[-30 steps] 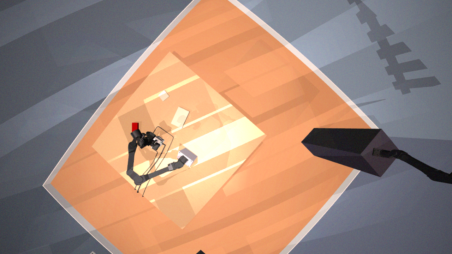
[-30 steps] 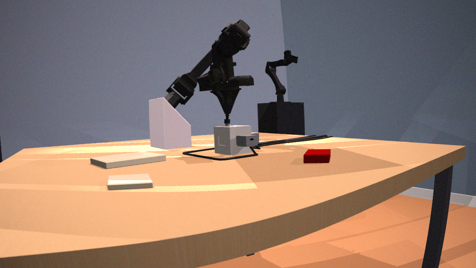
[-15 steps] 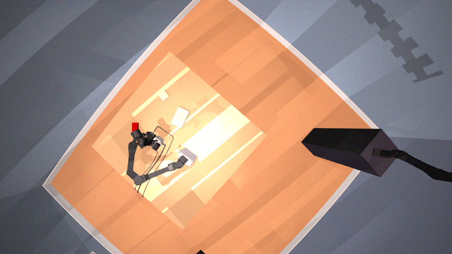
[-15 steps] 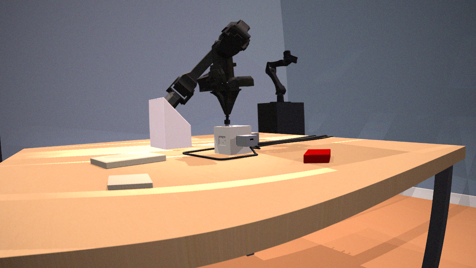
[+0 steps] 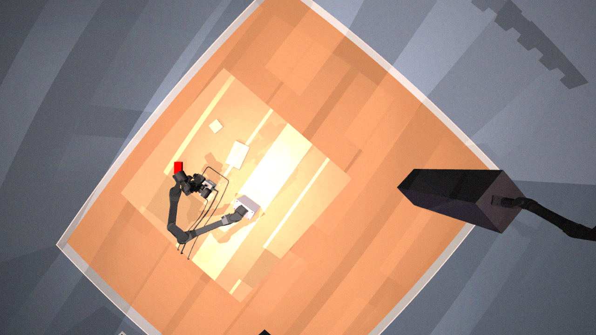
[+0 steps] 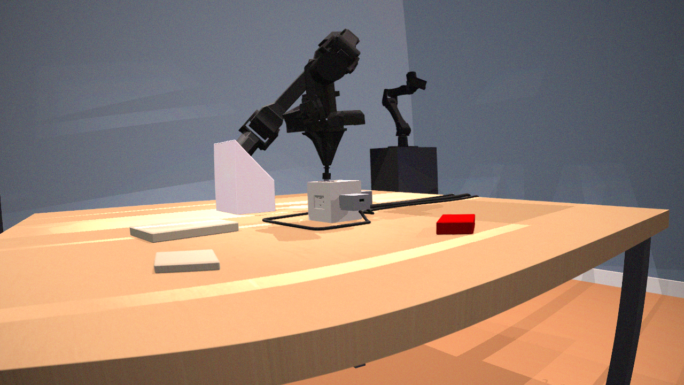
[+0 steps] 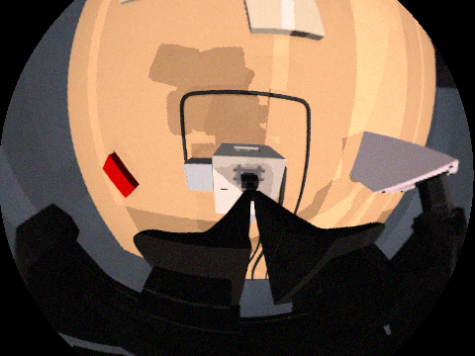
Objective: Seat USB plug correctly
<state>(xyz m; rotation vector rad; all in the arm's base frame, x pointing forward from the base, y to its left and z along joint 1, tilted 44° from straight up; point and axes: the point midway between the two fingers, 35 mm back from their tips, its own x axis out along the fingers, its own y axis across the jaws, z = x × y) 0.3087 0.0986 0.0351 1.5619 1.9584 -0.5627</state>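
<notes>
The usb plug lies 20 mm below my gripper tip. From my gripper tip the other things lie so: socket (40 mm below); then red block (270 mm ahead, 90 mm to the left, 100 mm below).
</notes>
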